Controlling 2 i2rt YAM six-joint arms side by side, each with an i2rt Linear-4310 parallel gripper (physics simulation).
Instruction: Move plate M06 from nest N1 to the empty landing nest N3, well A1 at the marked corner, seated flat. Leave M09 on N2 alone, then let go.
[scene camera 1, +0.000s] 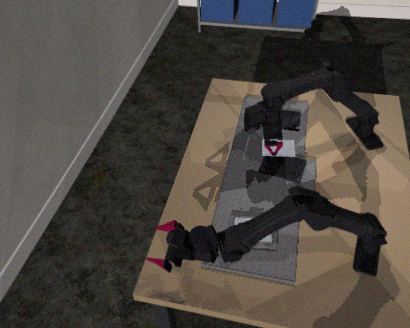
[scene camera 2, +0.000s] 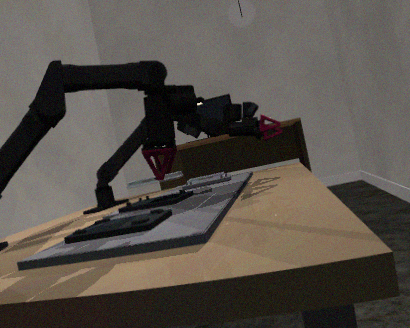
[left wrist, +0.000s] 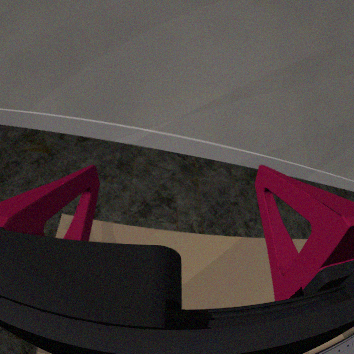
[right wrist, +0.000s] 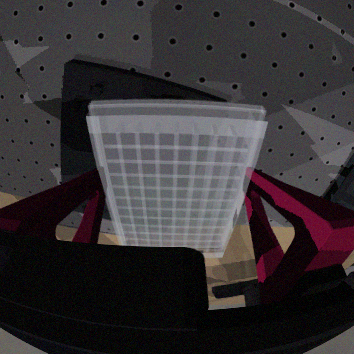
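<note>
My right gripper (scene camera 1: 273, 148) (scene camera 2: 160, 176) (right wrist: 174, 175) is shut on plate M06 (scene camera 1: 287, 149) (scene camera 2: 141, 183) (right wrist: 175, 187), a clear gridded plate, gripping its two sides. The plate hangs roughly level above the board. Below it is a dark nest (scene camera 1: 284, 169) (scene camera 2: 161, 200) (right wrist: 77, 82), turned at an angle to the plate in the right wrist view. Another dark nest (scene camera 2: 120, 226) stands nearer in scene camera 2. Plate M09 (scene camera 1: 245, 221) sits on a grey nest, partly hidden by my left arm. My left gripper (scene camera 1: 162, 245) (scene camera 2: 270, 127) (left wrist: 176, 173) is open and empty. Nest labels and the corner mark are not legible.
The grey perforated board (scene camera 1: 240, 260) (scene camera 2: 200, 235) lies on the wooden table (scene camera 1: 190, 295) (scene camera 2: 300, 240). My left arm reaches across the board's lower part in scene camera 1, its gripper past the table's left edge. A shelf with blue bins (scene camera 1: 255, 11) stands beyond the table.
</note>
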